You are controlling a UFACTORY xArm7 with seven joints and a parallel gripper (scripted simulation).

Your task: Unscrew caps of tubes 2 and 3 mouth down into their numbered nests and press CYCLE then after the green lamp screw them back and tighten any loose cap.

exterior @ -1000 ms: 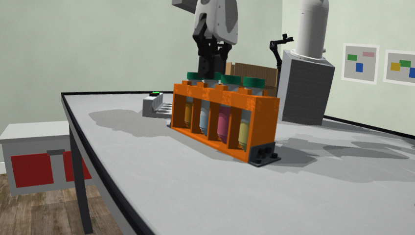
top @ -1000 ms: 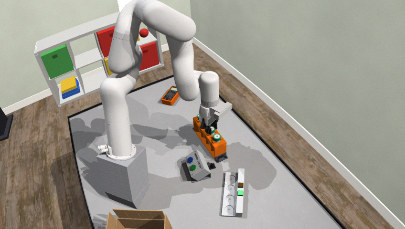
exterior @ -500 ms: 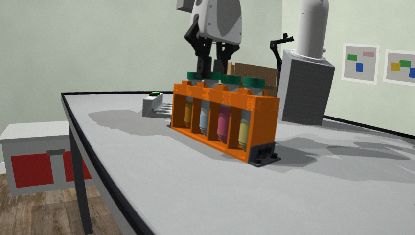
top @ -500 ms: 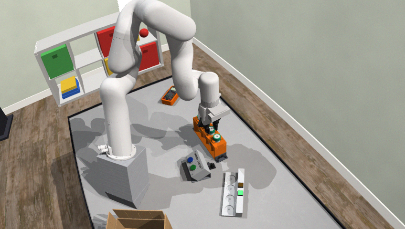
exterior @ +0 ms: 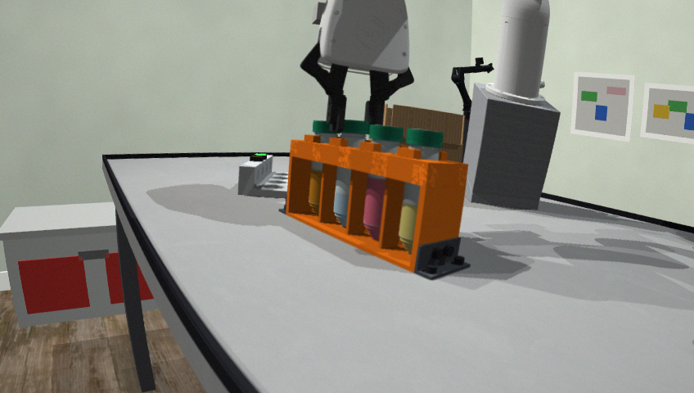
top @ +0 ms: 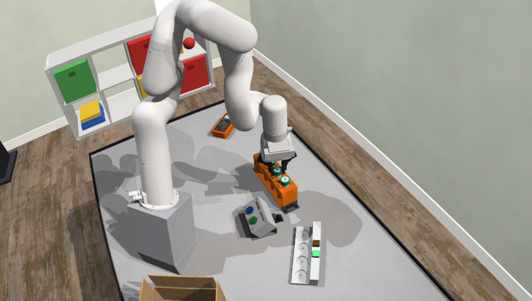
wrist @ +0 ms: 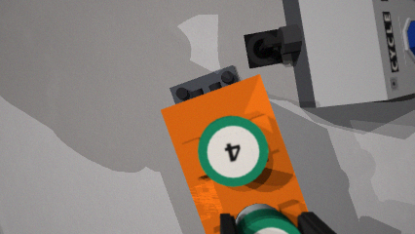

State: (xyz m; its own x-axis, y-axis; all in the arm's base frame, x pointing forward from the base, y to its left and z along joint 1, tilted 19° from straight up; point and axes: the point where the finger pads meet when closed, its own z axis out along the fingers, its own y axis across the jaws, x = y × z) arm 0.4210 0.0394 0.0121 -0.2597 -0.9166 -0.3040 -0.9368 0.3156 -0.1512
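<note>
Right now my hand is 1 cm above the cap 3. From my hand the other things lie so: cap 4 (5 cm to the right, 2 cm below); tube 3 threaded neck (1 cm below); cap 2 (5 cm to the left, 2 cm below).
</note>
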